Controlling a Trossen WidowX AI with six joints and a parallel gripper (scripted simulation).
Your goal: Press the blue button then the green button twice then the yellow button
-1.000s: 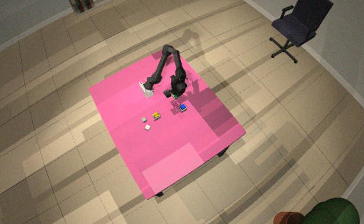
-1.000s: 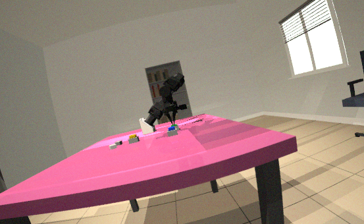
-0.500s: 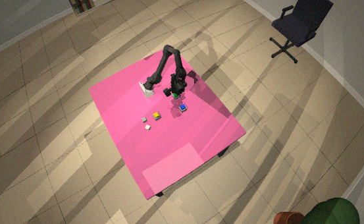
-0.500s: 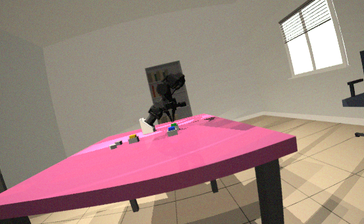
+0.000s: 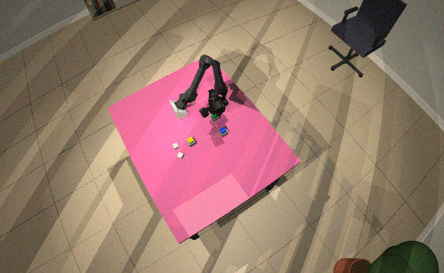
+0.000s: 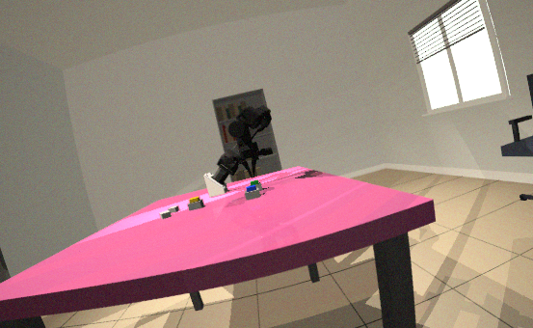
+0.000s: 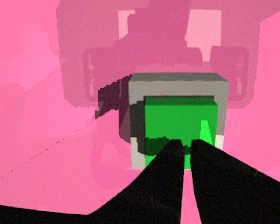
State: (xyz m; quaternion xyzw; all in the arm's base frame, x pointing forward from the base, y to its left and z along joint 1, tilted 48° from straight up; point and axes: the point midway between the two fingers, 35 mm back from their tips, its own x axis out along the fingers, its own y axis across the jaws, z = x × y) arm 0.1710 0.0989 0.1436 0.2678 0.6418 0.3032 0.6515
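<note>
My gripper tip is now 20 mm above the green button. Round my gripper tip: grey block: 320 mm to the right, 60 mm ahead, 40 mm below; then blue button: 120 mm ahead, 20 mm below, 10 mm to the right; then yellow button: 220 mm to the right, 80 mm ahead, 20 mm below.
</note>
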